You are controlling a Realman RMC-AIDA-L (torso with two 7-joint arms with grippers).
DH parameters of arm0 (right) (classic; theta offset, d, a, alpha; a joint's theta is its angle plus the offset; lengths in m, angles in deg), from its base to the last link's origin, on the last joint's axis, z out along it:
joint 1: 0 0.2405 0 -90
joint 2: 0 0 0 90
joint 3: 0 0.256 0 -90
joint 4: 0 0 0 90
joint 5: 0 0.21 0 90
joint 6: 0 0 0 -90
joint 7: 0 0.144 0 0
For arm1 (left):
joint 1: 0 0.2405 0 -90
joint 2: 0 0 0 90
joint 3: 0 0.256 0 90
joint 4: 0 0 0 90
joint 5: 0 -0.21 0 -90
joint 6: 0 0 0 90
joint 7: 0 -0.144 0 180
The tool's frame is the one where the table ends.
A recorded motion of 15 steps. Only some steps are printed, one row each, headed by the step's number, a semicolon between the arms.
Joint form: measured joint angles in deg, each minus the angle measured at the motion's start. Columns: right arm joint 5, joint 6, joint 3, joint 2, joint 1, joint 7, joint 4; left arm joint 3, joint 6, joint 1, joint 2, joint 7, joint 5, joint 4.
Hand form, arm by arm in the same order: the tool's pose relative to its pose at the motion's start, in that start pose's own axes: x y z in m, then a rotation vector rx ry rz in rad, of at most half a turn. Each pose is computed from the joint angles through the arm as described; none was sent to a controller.
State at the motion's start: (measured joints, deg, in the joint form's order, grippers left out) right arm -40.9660 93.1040 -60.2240 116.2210 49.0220 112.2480 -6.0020; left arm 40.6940 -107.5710 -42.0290 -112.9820 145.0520 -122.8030 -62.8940
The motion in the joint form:
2: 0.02 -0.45 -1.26 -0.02 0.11 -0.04 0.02; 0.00 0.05 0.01 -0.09 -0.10 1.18 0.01
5: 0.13 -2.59 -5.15 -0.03 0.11 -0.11 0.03; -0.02 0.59 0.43 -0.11 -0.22 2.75 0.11
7: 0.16 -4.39 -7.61 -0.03 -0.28 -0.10 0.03; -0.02 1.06 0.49 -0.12 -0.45 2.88 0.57
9: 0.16 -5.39 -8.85 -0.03 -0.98 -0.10 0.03; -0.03 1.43 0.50 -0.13 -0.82 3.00 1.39
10: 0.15 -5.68 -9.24 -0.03 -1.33 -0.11 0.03; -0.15 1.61 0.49 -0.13 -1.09 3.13 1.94
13: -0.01 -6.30 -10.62 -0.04 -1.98 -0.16 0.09; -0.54 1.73 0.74 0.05 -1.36 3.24 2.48
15: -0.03 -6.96 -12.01 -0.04 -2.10 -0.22 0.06; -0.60 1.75 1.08 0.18 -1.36 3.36 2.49
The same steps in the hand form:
2: 0.0028 -0.0020 0.0010 0.0130 0.0187 0.0018; 0.0014 0.0024 0.0005 -0.0171 0.0117 0.0072
5: 0.0107 -0.0104 0.0012 0.0681 0.0669 0.0074; 0.0021 0.0030 -0.0002 -0.0323 0.0352 0.0087
7: 0.0154 -0.0173 -0.0019 0.1151 0.0905 0.0116; 0.0020 0.0016 0.0006 -0.0332 0.0410 0.0056
9: 0.0177 -0.0217 -0.0074 0.1462 0.0958 0.0149; 0.0012 0.0000 0.0022 -0.0383 0.0438 0.0005
10: 0.0184 -0.0231 -0.0100 0.1572 0.0963 0.0162; 0.0008 -0.0010 0.0029 -0.0430 0.0470 -0.0026
13: 0.0218 -0.0269 -0.0155 0.1841 0.1095 0.0197; -0.0007 -0.0034 0.0012 -0.0439 0.0547 -0.0103
15: 0.0250 -0.0296 -0.0168 0.2033 0.1274 0.0199; -0.0022 -0.0048 -0.0004 -0.0415 0.0582 -0.0151

